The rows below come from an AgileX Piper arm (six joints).
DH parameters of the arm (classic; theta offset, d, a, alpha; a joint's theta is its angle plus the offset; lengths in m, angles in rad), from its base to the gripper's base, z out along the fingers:
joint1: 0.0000 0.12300 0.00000 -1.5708
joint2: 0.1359 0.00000 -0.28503 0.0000
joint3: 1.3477 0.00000 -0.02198 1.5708
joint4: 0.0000 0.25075 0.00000 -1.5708
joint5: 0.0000 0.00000 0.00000 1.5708
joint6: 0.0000 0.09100 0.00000 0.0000
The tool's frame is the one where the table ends.
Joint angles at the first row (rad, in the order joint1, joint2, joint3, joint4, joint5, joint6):
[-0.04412, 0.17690, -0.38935, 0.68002, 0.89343, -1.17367]
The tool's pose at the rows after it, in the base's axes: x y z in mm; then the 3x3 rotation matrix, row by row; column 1 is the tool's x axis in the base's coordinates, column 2 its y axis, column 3 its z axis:
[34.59, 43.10, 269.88], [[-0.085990, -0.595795, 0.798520], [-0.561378, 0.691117, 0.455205], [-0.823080, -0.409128, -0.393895]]
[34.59, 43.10, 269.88], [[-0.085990, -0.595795, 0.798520], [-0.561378, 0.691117, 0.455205], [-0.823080, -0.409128, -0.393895]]
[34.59, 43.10, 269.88], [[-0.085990, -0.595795, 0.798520], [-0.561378, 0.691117, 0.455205], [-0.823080, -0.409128, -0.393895]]
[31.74, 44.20, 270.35], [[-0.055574, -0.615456, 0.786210], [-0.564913, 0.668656, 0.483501], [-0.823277, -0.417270, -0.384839]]
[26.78, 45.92, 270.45], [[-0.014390, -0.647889, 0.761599], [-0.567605, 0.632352, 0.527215], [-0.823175, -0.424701, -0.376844]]
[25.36, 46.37, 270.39], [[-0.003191, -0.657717, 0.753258], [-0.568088, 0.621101, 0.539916], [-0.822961, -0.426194, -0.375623]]
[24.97, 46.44, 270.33], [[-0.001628, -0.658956, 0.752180], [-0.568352, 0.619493, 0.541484], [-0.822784, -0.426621, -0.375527]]
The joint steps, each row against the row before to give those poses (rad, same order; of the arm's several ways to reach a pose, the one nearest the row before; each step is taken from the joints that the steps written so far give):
[0.00012, -0.00002, 0.00001, -0.00010, -0.00007, 0.00011]
[0.00000, 0.00000, 0.00000, 0.00000, 0.00000, 0.00000]
[0.00000, 0.00000, 0.00000, 0.00000, 0.00000, 0.00000]
[0.03893, -0.00926, -0.00003, -0.00161, -0.00365, -0.00003]
[0.05339, -0.01521, 0.00001, 0.00016, 0.00569, -0.00017]
[0.01555, -0.00387, 0.00002, -0.00008, 0.00248, 0.00008]
[0.00124, -0.00162, -0.00001, 0.00001, 0.00168, -0.00001]

